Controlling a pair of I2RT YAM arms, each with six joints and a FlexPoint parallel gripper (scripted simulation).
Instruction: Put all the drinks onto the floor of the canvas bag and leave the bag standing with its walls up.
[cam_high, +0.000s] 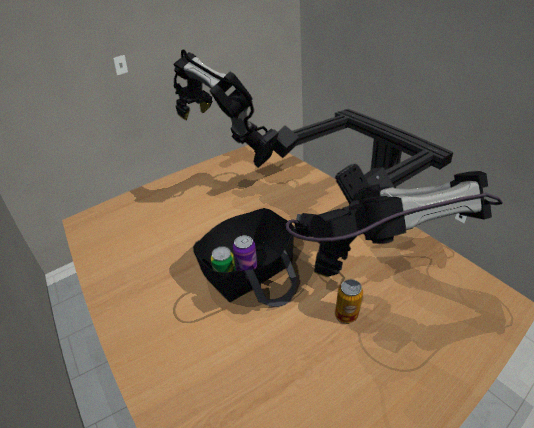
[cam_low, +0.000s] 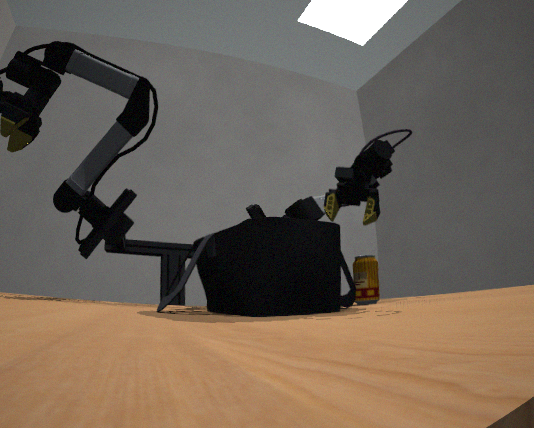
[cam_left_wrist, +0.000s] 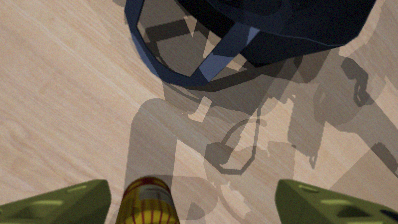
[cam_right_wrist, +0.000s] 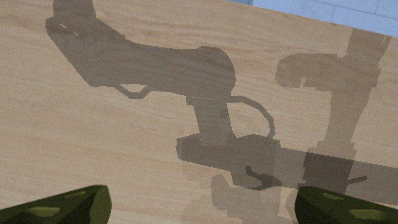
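Right now my left hand is 3 cm past the orange can, 8 cm to the right of it and 14 cm above it. Also, from my left hand: purple can (6 cm ahead, 25 cm to the right, 14 cm below); green can (14 cm ahead, 25 cm to the right, 14 cm below).
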